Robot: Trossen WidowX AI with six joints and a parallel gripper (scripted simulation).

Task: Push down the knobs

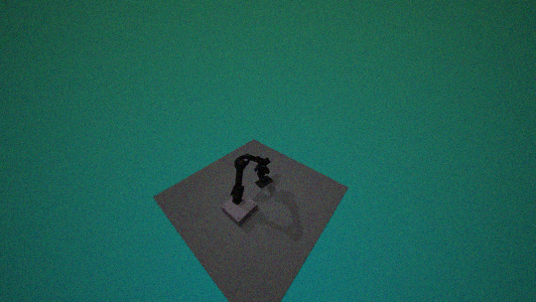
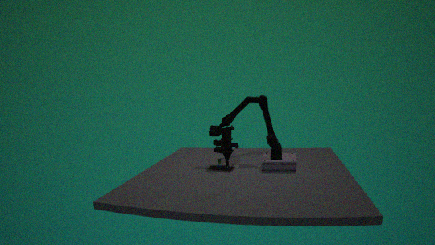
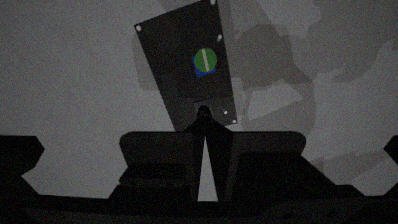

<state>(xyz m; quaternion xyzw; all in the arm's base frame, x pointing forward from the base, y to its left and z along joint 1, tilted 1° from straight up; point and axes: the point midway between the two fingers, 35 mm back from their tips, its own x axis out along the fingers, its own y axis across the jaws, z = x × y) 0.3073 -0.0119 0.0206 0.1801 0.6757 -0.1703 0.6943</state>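
My gripper tip is now 5 cm short of the green knob and 3 cm to the left of it. Round my gripper tip: dark round knob: 1 cm below.
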